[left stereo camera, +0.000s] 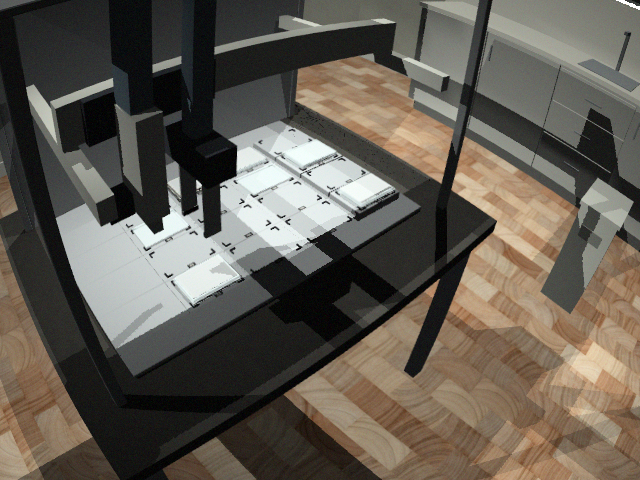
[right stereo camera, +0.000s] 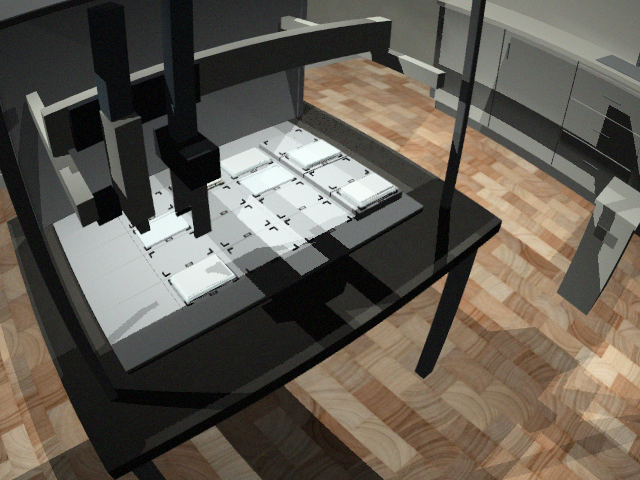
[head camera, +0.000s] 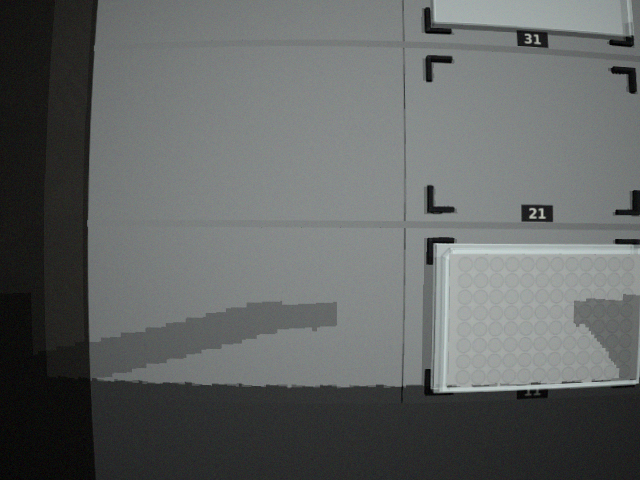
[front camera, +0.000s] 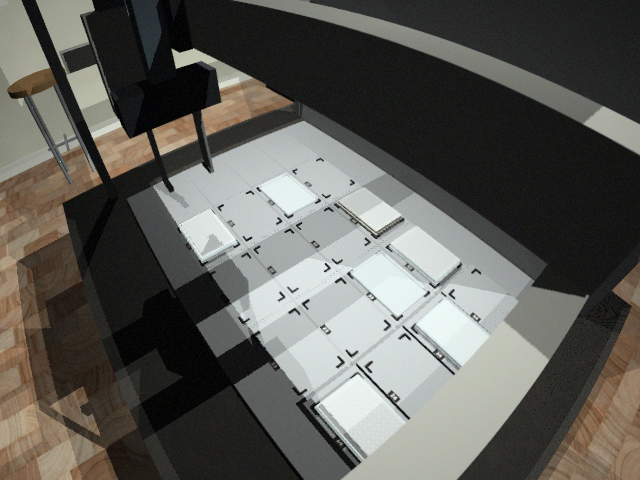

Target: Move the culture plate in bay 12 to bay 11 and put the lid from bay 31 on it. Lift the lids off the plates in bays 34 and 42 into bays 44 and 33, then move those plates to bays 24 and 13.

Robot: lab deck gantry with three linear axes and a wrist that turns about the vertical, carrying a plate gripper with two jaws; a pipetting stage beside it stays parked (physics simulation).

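Places are measured from the robot's base along level axes (x back, y right, z up), in metres.
Where they show: gripper, fingertip midpoint: (left stereo camera: pixel 201 222) (right stereo camera: pixel 192 222) (front camera: pixel 188 177); robot's base at its link origin: (left stereo camera: pixel 193 306) (right stereo camera: pixel 188 305) (head camera: pixel 429 388) (front camera: pixel 179 228).
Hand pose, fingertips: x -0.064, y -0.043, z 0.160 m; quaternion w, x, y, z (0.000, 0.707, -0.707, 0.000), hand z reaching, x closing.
Note:
Things, the pixels of their top centre, and the offset from my fingertips. "spot": a spot on its surface instead.
- culture plate at its top centre: (head camera: pixel 548 320) (left stereo camera: pixel 206 276) (right stereo camera: pixel 201 275) (front camera: pixel 205 231) dx +0.000, dy +0.000, dz -0.146 m
- bay 43 at a spot on its surface: (front camera: pixel 423 253) spot: dx -0.329, dy -0.313, dz -0.146 m
- bay 14 at a spot on its surface: (front camera: pixel 361 413) (right stereo camera: pixel 364 188) (left stereo camera: pixel 363 188) spot: dx -0.481, dy -0.002, dz -0.131 m
The culture plate (front camera: pixel 208 235) (head camera: pixel 537 320) (left stereo camera: pixel 206 279) (right stereo camera: pixel 203 279) sits flat in bay 11, its wells showing in the head view. The clear lid (front camera: pixel 286 193) (head camera: pixel 532 15) (left stereo camera: pixel 173 227) (right stereo camera: pixel 169 227) lies in bay 31, cut off in the head view. My gripper (front camera: pixel 188 178) (left stereo camera: pixel 201 223) (right stereo camera: pixel 192 224) is open and empty, raised above the plate in bay 11. In the front view, a plate (front camera: pixel 452 330) with a glassy top sits in bay 34, and a beige, dark-edged plate (front camera: pixel 372 206) in bay 42. A clear lid (front camera: pixel 388 284) (left stereo camera: pixel 263 179) (right stereo camera: pixel 267 179) lies in bay 33.
Other plates stand in bay 43 (front camera: pixel 423 253) and bay 14 (front camera: pixel 361 413) (left stereo camera: pixel 367 191) (right stereo camera: pixel 368 190). The pipetting stage (left stereo camera: pixel 142 165) (right stereo camera: pixel 126 165) hangs beside my gripper, its lower end in front of the bay 31 lid in both stereo views. The gantry beam crosses behind.

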